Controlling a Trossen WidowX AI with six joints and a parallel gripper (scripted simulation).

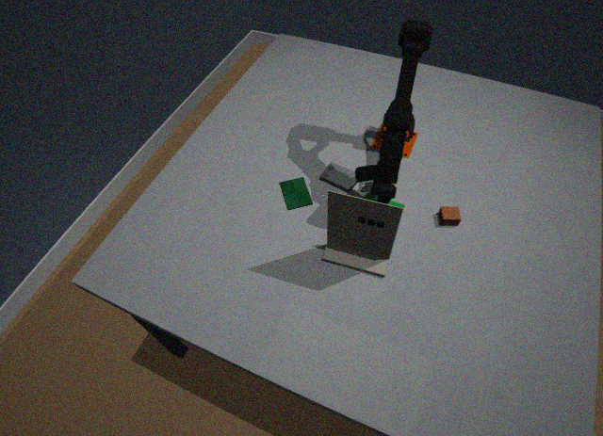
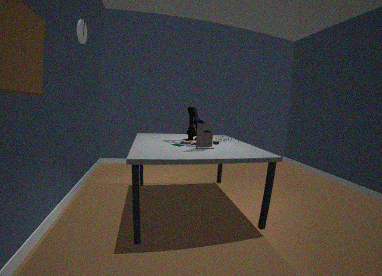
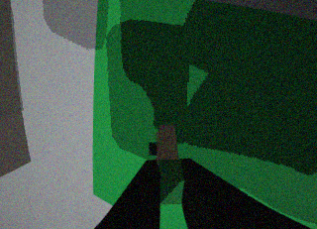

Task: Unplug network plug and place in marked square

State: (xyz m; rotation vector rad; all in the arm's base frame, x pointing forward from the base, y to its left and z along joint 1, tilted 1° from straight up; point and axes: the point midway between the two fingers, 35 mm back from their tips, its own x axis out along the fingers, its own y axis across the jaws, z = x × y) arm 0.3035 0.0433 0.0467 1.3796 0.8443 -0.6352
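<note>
The green square lies 2 cm below my gripper tip. The rest, counted from my gripper tip: flat grey piece (9 cm behind, 15 cm to the right, 1 cm below); then orange block (6 cm behind, 19 cm to the left); then upright grey panel (14 cm ahead, 9 cm above).
</note>
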